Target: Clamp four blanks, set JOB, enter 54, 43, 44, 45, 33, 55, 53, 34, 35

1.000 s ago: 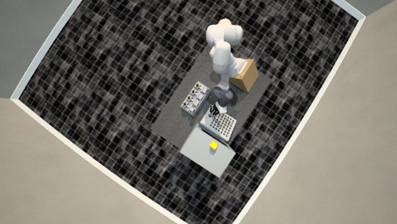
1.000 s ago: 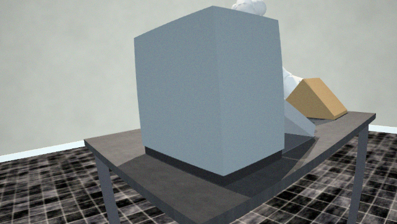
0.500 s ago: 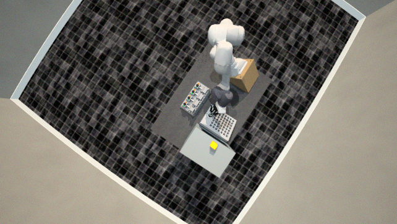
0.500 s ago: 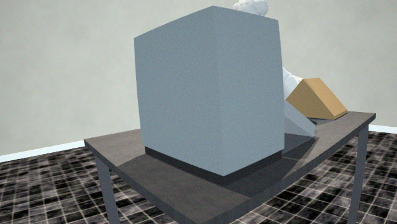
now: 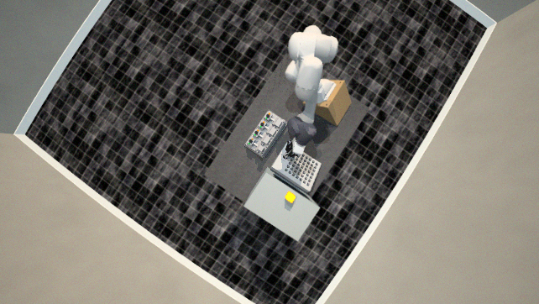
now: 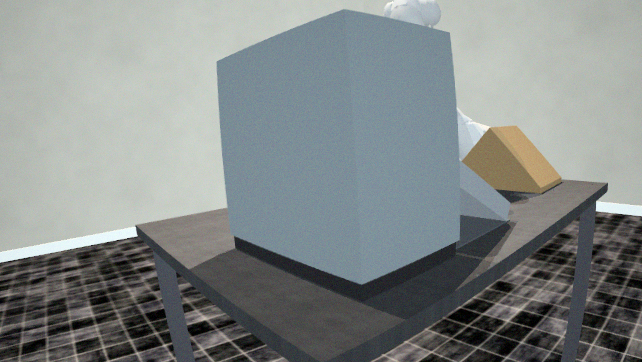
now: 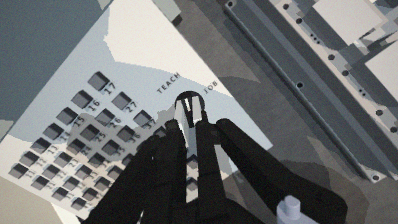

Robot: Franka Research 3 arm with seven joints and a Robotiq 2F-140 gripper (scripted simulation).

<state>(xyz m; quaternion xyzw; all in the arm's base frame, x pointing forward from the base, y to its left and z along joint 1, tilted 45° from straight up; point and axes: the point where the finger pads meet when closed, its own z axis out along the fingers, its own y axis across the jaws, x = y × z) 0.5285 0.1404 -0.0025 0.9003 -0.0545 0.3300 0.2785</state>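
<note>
My hand is 110 mm to the right of the keypad, 70 mm above it and 20 mm short of it. From my hand the other things lie so: black selector knob (20 mm below, 20 mm ahead).
</note>
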